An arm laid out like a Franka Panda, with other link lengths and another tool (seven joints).
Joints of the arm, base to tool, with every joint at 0 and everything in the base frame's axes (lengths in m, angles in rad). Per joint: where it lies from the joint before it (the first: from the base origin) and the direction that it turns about. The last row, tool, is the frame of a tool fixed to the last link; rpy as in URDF.
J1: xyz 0 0 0.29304 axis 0 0 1
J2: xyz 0 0 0 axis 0 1 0
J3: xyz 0 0 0.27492 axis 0 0 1
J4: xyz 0.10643 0 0 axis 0 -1 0
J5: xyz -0.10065 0 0.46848 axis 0 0 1
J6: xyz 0 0 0 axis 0 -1 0
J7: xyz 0.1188 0 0 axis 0 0 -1
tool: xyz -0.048 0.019 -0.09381 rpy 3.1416 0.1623 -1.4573
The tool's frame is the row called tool.
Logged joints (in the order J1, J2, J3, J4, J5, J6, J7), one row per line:
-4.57 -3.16 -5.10 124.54 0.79 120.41 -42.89
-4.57 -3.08 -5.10 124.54 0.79 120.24 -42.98
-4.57 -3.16 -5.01 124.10 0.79 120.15 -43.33
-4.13 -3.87 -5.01 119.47 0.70 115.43 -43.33
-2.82 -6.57 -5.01 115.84 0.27 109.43 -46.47
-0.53 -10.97 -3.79 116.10 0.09 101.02 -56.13
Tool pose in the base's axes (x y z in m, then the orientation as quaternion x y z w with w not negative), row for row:
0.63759 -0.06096 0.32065 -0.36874 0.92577 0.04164 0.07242
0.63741 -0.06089 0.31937 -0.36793 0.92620 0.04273 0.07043
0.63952 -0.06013 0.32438 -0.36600 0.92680 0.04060 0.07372
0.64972 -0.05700 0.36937 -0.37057 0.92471 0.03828 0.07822
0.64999 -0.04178 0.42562 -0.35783 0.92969 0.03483 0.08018
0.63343 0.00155 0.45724 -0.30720 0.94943 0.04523 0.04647
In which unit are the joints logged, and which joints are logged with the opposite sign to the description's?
The joints are logged in degrees. Opposite sign: J4, J7.
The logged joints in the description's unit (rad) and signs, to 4 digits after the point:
-0.0798 -0.0552 -0.0890 -2.1736 0.0138 2.1016 0.7486
-0.0798 -0.0538 -0.0890 -2.1736 0.0138 2.0986 0.7501
-0.0798 -0.0552 -0.0874 -2.1660 0.0138 2.0970 0.7563
-0.0721 -0.0675 -0.0874 -2.0851 0.0122 2.0146 0.7563
-0.0492 -0.1147 -0.0874 -2.0218 0.0047 1.9099 0.8111
-0.0093 -0.1915 -0.0661 -2.0263 0.0016 1.7631 0.9797

